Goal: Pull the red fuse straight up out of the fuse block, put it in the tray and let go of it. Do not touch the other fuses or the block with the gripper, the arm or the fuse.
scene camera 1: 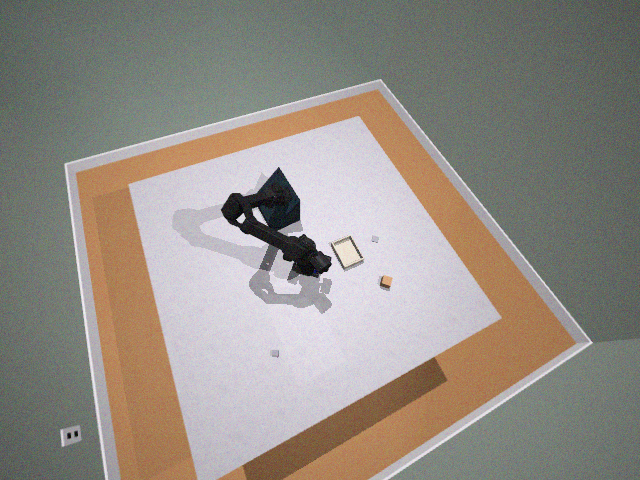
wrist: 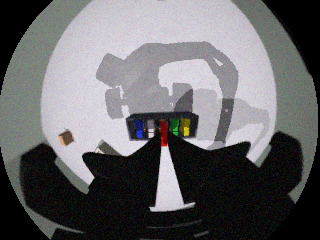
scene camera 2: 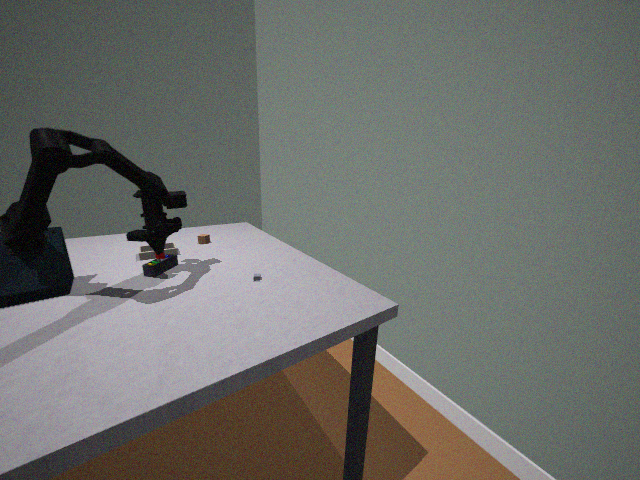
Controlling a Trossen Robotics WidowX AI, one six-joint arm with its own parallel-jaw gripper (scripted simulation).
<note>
The gripper (scene camera 2: 159, 254) holds a red fuse.
The gripper also shows in the wrist view (wrist: 163, 135).
</note>
